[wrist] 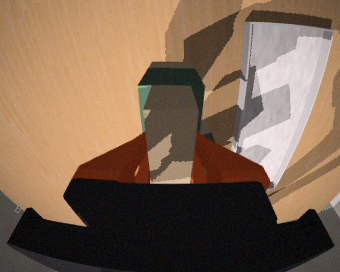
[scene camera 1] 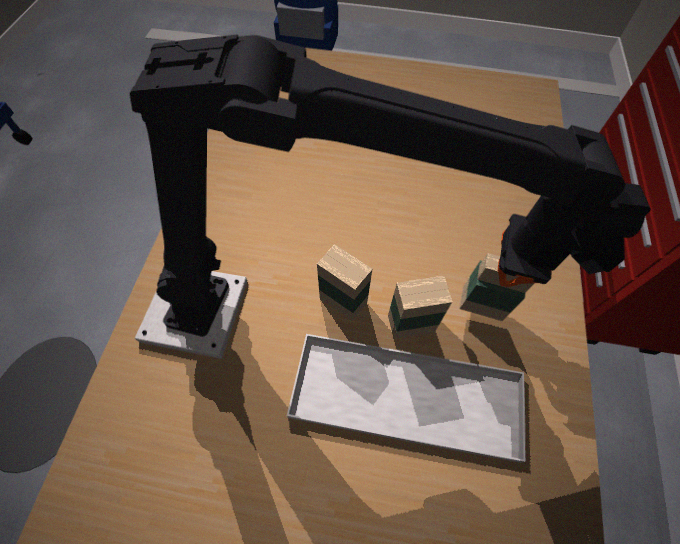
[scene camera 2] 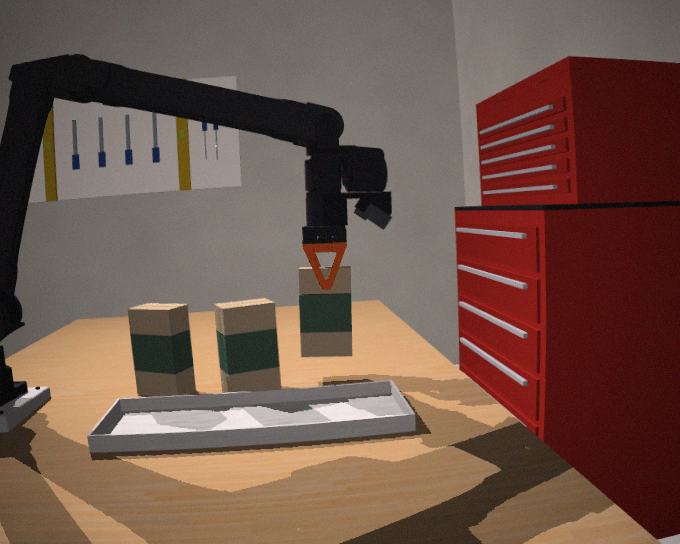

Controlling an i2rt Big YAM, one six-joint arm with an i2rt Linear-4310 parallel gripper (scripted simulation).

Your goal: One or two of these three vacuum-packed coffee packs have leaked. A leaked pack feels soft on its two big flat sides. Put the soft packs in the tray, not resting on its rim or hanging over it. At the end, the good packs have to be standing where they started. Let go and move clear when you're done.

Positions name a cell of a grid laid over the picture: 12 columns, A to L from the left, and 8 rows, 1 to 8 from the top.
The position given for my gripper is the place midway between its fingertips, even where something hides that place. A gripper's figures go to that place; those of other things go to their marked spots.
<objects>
My gripper (wrist: G4) is 13 cm from the lens. A grey tray (wrist: K2): 32 cm from the lens.
</objects>
